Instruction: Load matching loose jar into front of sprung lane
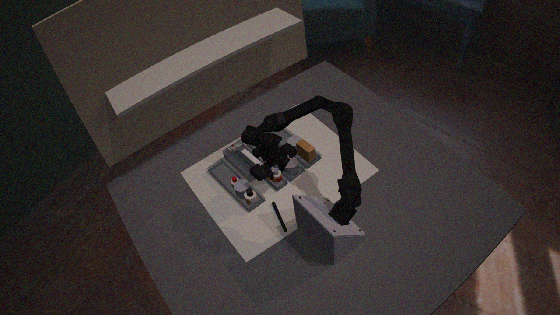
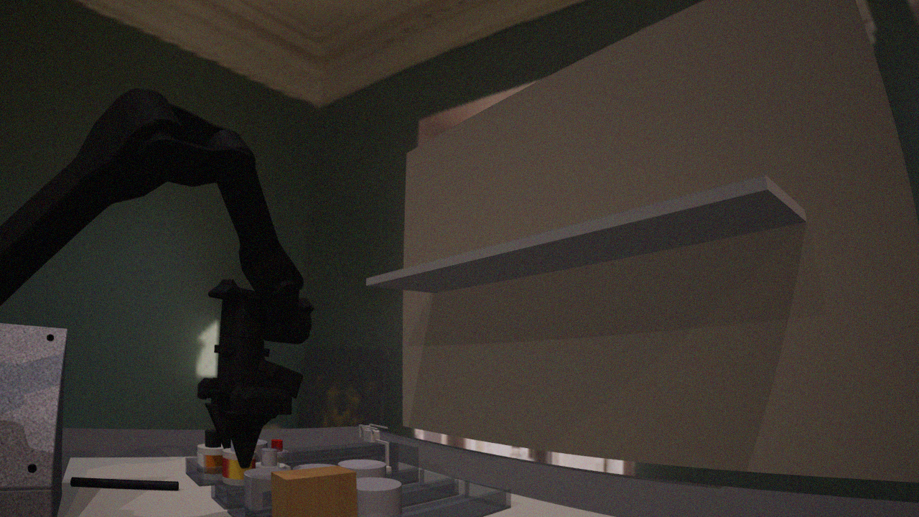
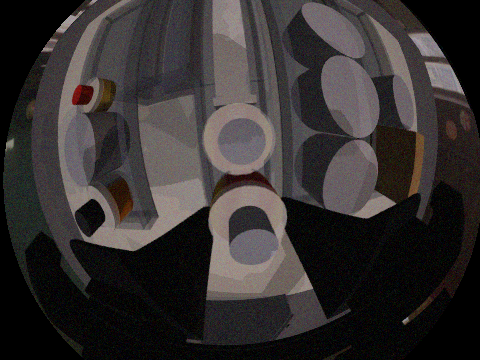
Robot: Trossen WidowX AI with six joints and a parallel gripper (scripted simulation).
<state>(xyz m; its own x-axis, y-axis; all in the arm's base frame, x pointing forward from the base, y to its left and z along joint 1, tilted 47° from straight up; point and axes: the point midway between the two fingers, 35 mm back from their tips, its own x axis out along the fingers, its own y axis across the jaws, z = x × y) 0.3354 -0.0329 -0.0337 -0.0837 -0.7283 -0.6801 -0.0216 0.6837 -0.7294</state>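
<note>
My gripper tip is now 13 cm past the black bar, 10 cm to the right of it and 4 cm above it. Round my gripper tip: orange box (17 cm to the right, 2 cm ahead, 1 cm below).
</note>
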